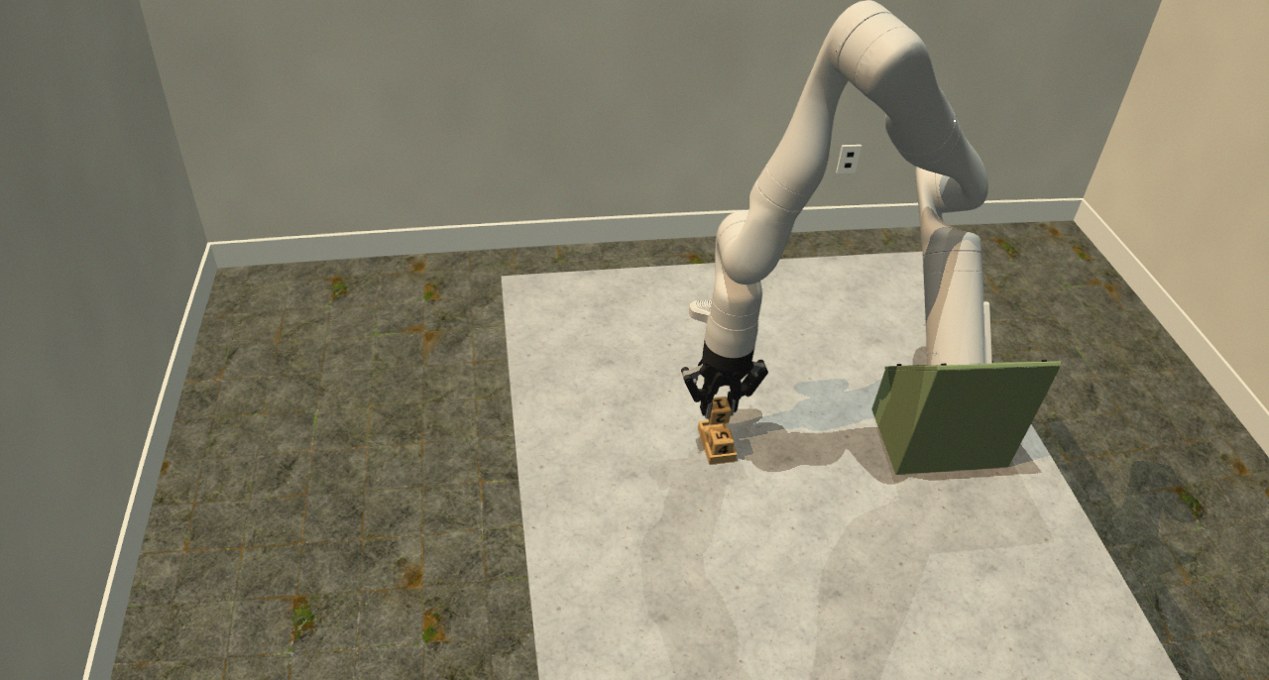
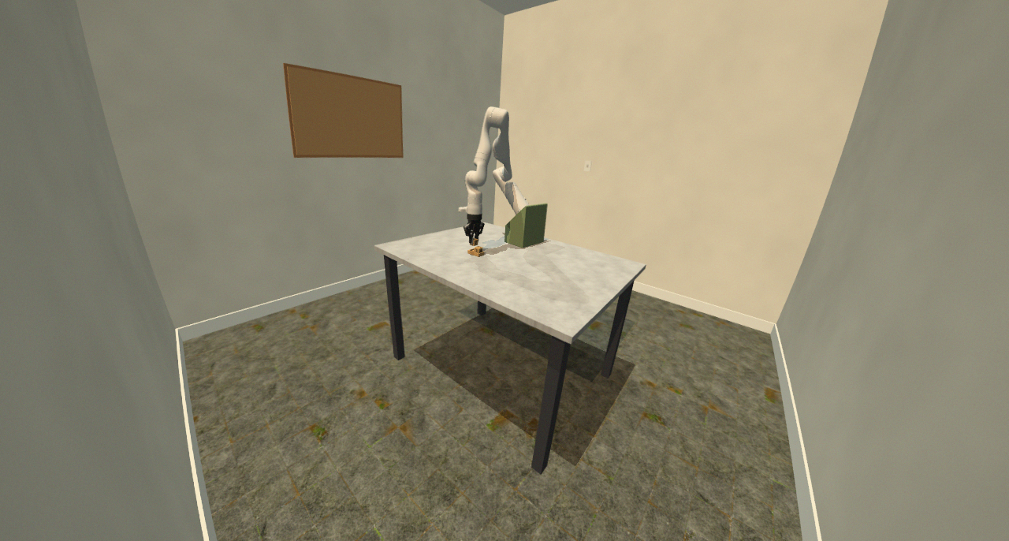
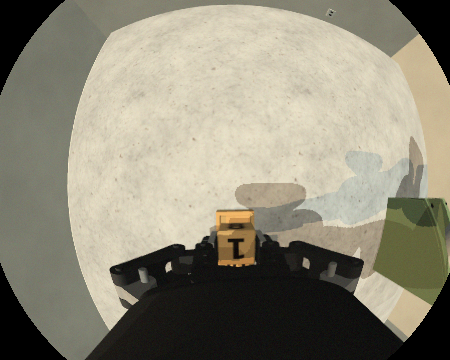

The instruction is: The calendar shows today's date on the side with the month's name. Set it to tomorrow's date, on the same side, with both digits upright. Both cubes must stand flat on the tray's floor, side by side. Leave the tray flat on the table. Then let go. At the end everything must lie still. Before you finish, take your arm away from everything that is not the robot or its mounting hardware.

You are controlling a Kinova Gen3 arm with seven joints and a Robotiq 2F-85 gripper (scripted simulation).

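The wooden tray is 6 cm below my hand and 2 cm to the left of it.
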